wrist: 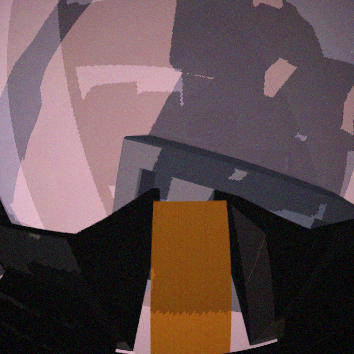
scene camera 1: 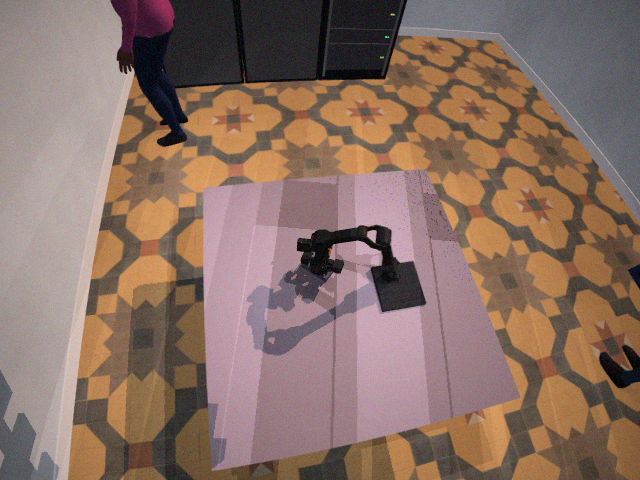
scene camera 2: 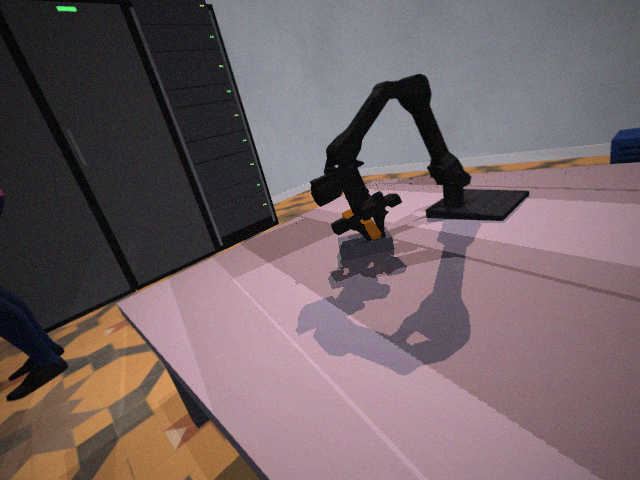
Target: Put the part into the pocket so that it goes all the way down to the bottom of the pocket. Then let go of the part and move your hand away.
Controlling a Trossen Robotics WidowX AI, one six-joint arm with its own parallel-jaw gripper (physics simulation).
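Pixels of known places: gripper, fingertip midpoint: (wrist: 186, 195) (scene camera 2: 378, 242); arm's base, origin of the base link: (scene camera 1: 388, 275) (scene camera 2: 453, 203).
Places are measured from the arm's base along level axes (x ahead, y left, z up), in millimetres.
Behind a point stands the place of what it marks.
The orange part (scene camera 1: 329, 252) {x 242, y -172, z 74 mm} (scene camera 2: 370, 227) {x 284, y -136, z 38 mm} (wrist: 191, 260) {x 285, y -132, z 34 mm} is a long bar, held between the black fingers of my gripper (scene camera 2: 376, 235) {x 288, y -118, z -4 mm} (wrist: 186, 195) {x 288, y -118, z -4 mm}. It leans in scene camera 2. The blue-grey block with the pocket (scene camera 2: 364, 250) {x 332, y -139, z -7 mm} (wrist: 134, 151) {x 288, y -85, z 12 mm} sits on the table right below the fingertips. In the wrist view the part's far end overlaps the pocket opening, and part of the opening shows past it. The part's lower end is at or just above the block's top in scene camera 2. The fingers hide how far it is inside. In scene camera 1 the arm and shadow mostly cover the block.
The arm's black base plate (scene camera 1: 400, 297) {x -9, y 115, z -7 mm} (scene camera 2: 504, 203) {x 0, y 135, z -9 mm} stands on the pink table (scene camera 1: 382, 392) {x 246, y 453, z -24 mm} (scene camera 2: 289, 403) {x 782, y -22, z -24 mm}. The arm's shadow falls across the table and block. Dark server cabinets (scene camera 1: 281, 41) (scene camera 2: 98, 129) and a person in a pink top (scene camera 1: 149, 18) are beyond the table.
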